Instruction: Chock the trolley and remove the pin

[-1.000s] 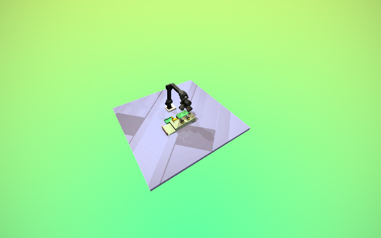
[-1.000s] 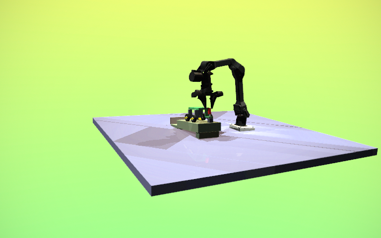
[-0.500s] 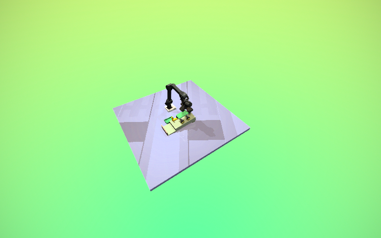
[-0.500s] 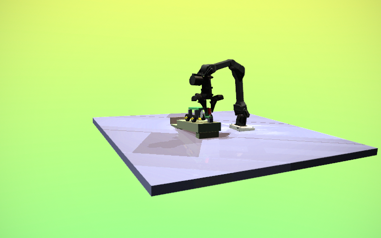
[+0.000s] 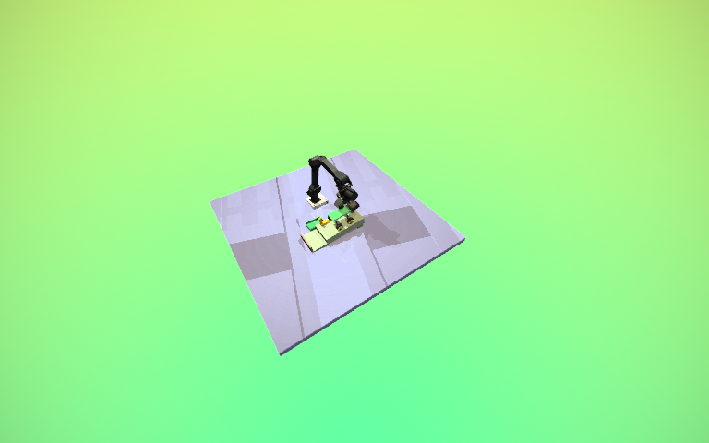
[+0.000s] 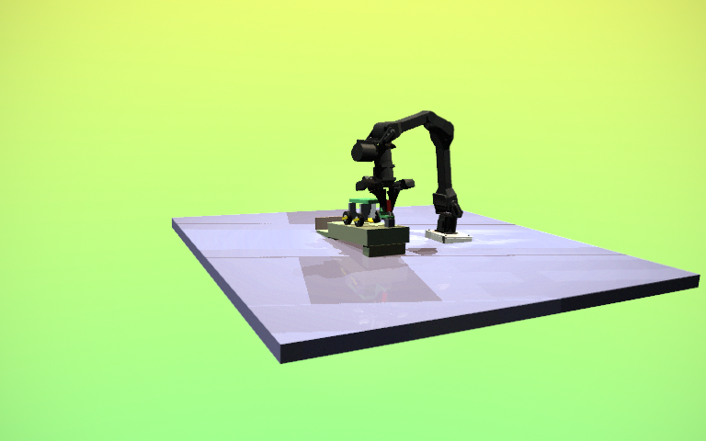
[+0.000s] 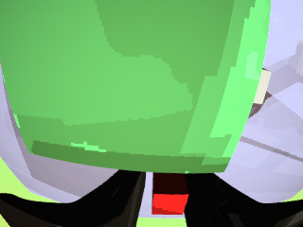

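My gripper tip is 5 cm past the yellow chock, 18 cm to the left of it and 5 cm above it. Also, from my gripper tip: trolley 1 cm ahead, 10 cm to the right, 2 cm below; olive ramp 1 cm ahead, 10 cm to the right, 8 cm below; red-headed stop pin right at my gripper tip.
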